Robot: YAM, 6 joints.
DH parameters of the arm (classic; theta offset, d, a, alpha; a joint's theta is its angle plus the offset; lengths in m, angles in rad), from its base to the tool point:
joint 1: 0 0.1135 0.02 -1.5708
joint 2: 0 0 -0.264 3.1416
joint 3: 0.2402 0 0.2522 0
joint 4: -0.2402 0 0.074 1.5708
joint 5: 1.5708 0 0 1.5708
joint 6: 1.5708 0.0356 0 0
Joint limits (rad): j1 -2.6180..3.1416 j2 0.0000..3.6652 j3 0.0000..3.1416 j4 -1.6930..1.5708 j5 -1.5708..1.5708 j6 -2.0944..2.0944
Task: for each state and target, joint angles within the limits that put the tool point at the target. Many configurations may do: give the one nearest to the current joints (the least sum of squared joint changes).
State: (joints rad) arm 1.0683 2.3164 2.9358 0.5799 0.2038 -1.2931
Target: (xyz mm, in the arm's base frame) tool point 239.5 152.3 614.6
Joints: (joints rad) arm 0.6037 2.3466 3.1416 1.2566 0.3016 -1.2931
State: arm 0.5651 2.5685 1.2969 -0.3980 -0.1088 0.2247
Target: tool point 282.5 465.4 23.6
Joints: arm 1.0171 2.6721 1.9105 -0.1110 -0.1243 0.2247
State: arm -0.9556 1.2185 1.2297 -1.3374 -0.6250 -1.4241
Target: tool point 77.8 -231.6 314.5
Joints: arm -1.3265 1.3761 1.3051 -1.2465 -0.5791 -1.4241
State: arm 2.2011 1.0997 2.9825 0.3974 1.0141 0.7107
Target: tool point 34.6 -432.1 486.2
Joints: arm 1.5746 0.8931 3.1416 0.7344 1.1827 0.7107
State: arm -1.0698 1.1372 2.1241 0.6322 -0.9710 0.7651
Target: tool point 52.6 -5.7 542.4
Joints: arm -0.7909 0.7197 1.2738 0.4974 -1.2167 0.7651
